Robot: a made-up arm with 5 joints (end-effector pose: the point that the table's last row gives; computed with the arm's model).
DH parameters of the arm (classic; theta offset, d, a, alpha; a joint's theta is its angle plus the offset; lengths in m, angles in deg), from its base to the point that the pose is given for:
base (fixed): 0 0 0 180
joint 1: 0 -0.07 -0.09 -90
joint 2: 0 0.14 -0.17 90
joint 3: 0 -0.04 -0.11 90
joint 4: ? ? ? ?
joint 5: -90 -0.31 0.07 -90
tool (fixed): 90 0.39 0 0
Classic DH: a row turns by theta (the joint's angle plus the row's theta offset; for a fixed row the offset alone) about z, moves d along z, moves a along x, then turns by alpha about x.
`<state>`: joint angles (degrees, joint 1 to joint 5).
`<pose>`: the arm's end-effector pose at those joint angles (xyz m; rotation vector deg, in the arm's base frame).
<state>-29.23 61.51 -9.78 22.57 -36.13</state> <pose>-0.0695 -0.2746 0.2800 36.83 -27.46 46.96</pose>
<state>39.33 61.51 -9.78 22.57 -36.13</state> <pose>-0.2810 -0.0357 0.2800 14.59 -42.33 -18.04</pose>
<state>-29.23 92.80 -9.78 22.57 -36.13</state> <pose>-0.1514 -0.3204 0.1950 39.61 -59.25 52.65</pose>
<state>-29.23 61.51 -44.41 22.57 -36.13</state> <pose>-0.1666 -0.1173 0.2654 10.02 -23.72 71.61</pose>
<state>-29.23 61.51 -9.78 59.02 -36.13</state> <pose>0.1392 -0.1554 0.1634 27.34 6.22 34.08</pose>
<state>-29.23 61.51 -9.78 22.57 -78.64</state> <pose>0.1457 -0.2979 0.0911 75.84 -9.12 57.21</pose>
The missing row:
joint 4: -90 0.17 0.02 90
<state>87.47 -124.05 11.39 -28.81 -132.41</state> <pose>-0.2784 0.1986 0.0143 -96.37 31.58 117.89</pose>
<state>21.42 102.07 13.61 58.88 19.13</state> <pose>-0.1293 0.0405 0.3422 -12.32 -40.78 -29.83</pose>
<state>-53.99 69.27 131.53 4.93 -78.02</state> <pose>-0.0623 -0.3257 -0.3561 143.58 -44.37 -69.34</pose>
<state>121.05 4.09 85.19 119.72 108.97</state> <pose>0.0268 -0.3529 -0.1126 72.72 36.93 -60.71</pose>
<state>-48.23 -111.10 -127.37 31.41 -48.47</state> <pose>-0.1005 0.1558 0.2323 -39.82 -129.66 -57.12</pose>
